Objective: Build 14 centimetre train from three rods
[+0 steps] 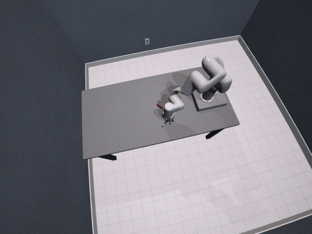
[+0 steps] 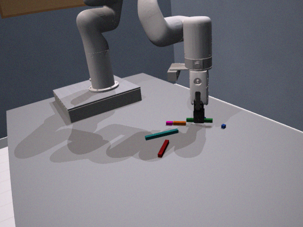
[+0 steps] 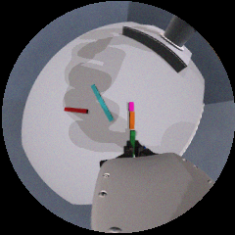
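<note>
The orange rod is 50 mm behind my hand, 30 mm to the right of it and 30 mm below it. From my hand the other things lie so: green rod: 20 mm below; then turquoise rod: 120 mm to the right, 50 mm behind, 30 mm below; then magenta rod: 80 mm behind, 50 mm to the right, 30 mm below.
</note>
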